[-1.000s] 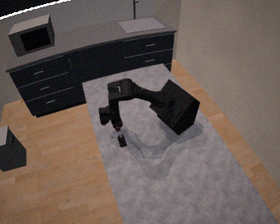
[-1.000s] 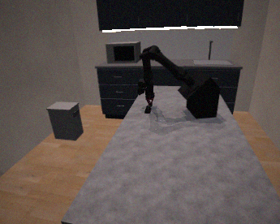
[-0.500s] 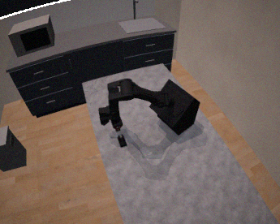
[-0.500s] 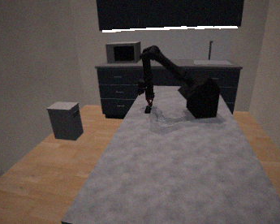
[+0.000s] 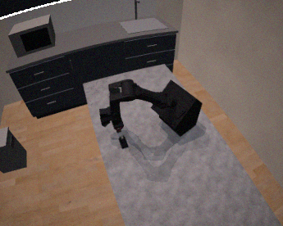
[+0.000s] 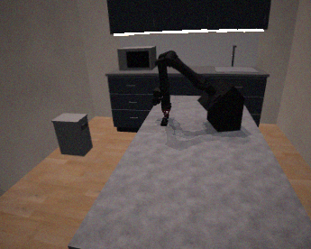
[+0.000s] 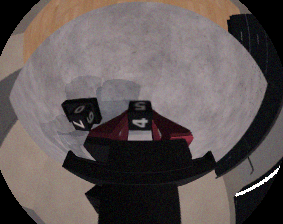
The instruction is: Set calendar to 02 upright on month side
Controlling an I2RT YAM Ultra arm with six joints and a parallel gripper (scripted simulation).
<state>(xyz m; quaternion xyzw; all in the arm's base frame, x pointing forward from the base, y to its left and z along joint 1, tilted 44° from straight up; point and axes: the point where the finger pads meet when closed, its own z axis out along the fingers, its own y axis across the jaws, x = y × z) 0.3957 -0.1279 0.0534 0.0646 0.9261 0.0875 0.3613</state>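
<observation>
The dark calendar cube lies right at my hand. Round my hand: dark tray (110 mm to the left, 10 mm below, 10 mm ahead).
</observation>
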